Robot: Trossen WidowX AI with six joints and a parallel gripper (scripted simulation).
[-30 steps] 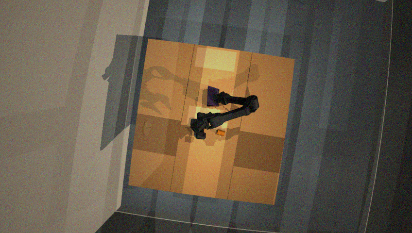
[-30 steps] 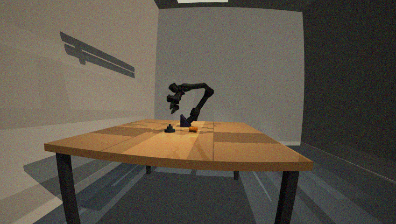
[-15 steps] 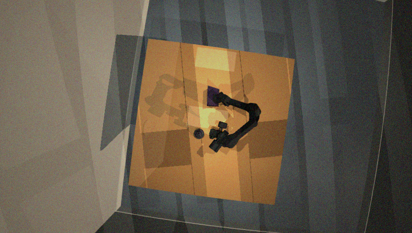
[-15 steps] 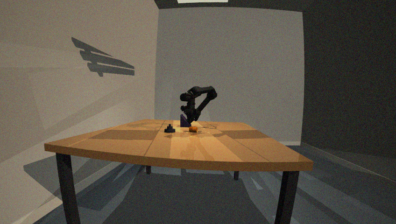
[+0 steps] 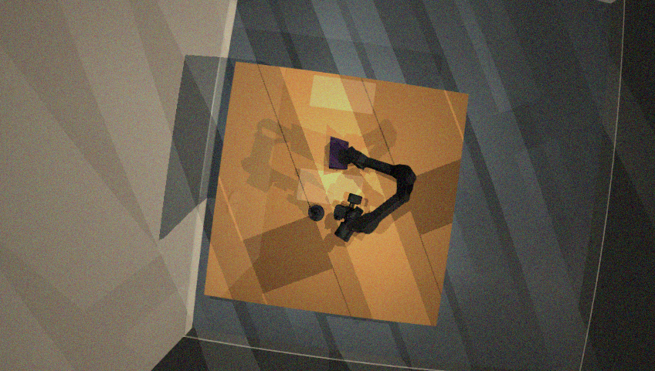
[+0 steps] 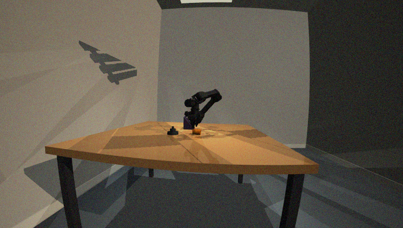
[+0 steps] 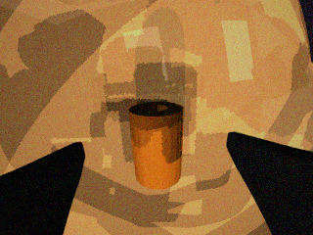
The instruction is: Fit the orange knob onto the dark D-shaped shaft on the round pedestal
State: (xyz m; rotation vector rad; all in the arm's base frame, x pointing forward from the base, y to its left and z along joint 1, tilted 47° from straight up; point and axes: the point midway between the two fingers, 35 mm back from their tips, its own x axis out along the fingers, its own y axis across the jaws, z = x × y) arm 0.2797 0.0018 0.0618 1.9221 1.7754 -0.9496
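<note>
My gripper tip is now 2 cm to the right of the orange knob and 3 cm above it. The rest, counted from my gripper tip: dark round pedestal (2 cm ahead, 16 cm to the right, 2 cm below).
</note>
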